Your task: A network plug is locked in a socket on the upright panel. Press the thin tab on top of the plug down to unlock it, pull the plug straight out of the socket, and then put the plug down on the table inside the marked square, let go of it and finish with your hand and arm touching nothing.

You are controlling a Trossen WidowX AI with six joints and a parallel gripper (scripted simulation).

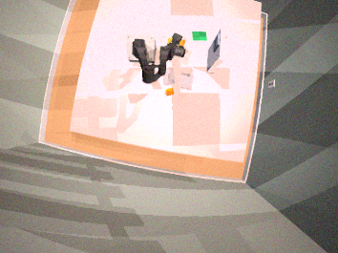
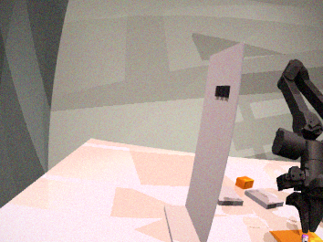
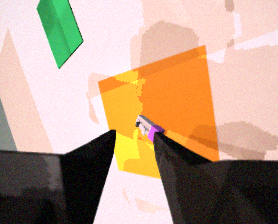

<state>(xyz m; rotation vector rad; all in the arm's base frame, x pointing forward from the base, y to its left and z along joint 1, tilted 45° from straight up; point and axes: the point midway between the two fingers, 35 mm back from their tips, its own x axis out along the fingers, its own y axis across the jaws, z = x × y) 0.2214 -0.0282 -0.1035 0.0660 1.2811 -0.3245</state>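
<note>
My gripper tip is now 20 mm above the network plug. The rest, counted from my gripper tip: green patch (160 mm ahead, 110 mm to the left, 30 mm below); upright panel (240 mm ahead, 140 mm above, 60 mm to the right); orange marked square (30 mm below).
</note>
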